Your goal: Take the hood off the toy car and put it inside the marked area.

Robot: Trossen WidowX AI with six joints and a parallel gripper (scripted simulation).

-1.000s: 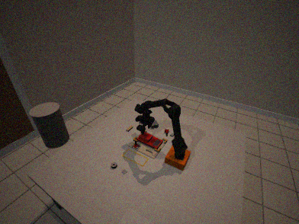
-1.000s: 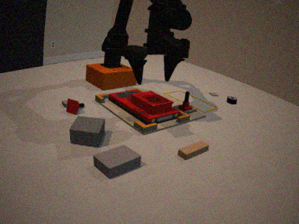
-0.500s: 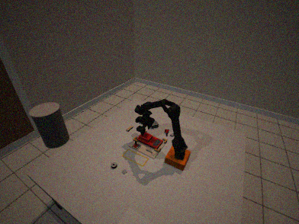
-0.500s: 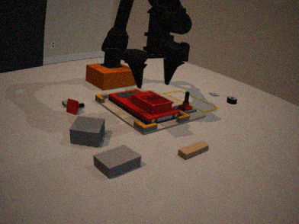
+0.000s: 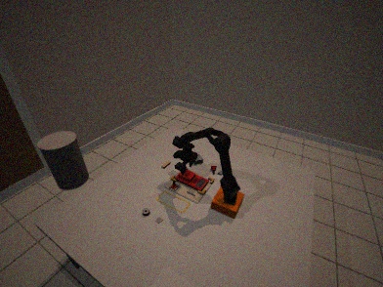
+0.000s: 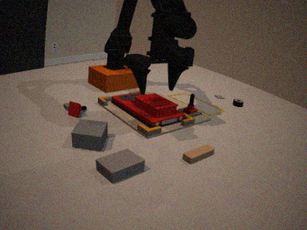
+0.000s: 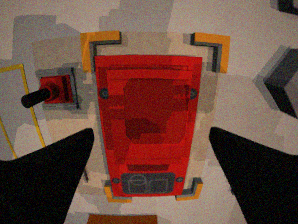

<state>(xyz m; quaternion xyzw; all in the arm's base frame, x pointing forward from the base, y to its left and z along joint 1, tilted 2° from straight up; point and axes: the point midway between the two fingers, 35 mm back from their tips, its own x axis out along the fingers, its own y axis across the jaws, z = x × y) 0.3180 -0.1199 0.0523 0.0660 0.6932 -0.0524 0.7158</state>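
The red hood is 30 mm below my gripper tip. From my gripper tip the other things lie so: black wheel 100 mm ahead, 340 mm to the left, 60 mm below; tan block 190 mm ahead, 70 mm to the right, 70 mm below.
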